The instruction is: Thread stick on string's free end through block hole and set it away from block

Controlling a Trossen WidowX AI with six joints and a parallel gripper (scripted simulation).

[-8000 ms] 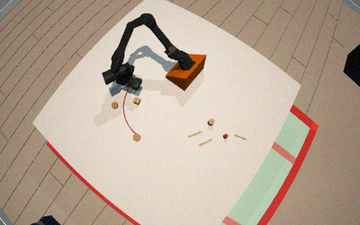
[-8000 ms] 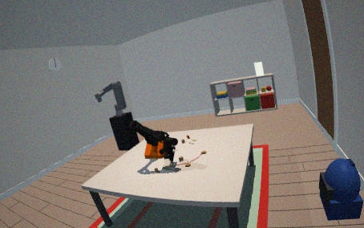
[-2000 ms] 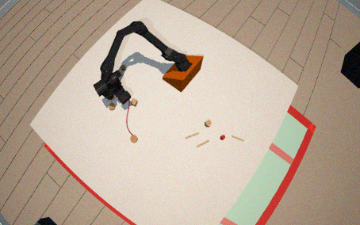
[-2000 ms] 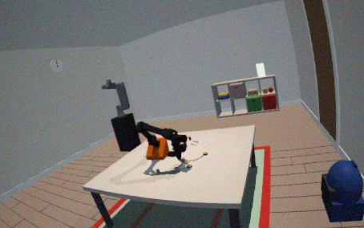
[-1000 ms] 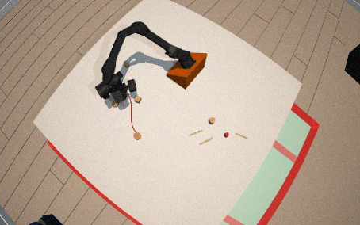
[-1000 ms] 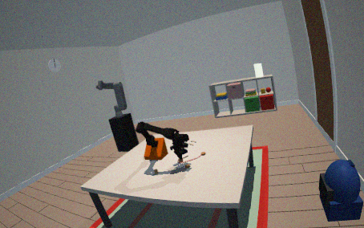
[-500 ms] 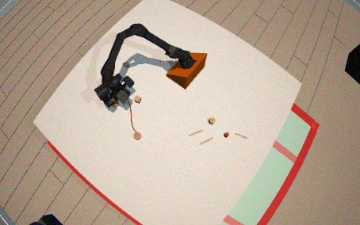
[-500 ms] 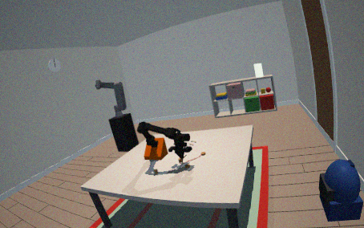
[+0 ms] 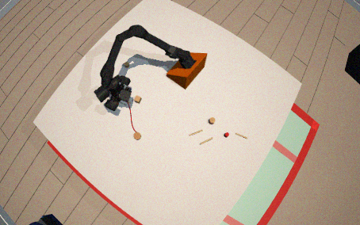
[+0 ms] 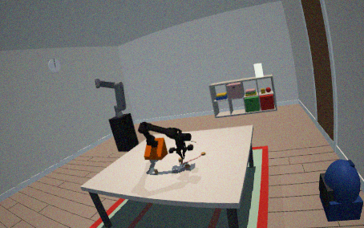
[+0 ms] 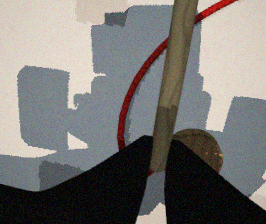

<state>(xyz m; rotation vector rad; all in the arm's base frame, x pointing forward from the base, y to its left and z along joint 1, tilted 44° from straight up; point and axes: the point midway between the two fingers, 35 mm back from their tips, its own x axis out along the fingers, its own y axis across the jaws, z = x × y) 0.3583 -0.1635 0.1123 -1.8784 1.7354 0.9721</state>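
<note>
Now: the wooden block 70 mm to the left of my gripper tip, 60 mm behind it and 40 mm below it. Round my gripper tip: round wooden button 190 mm to the left, 100 mm ahead, 50 mm below; then thin wooden stick 10 mm to the left.
</note>
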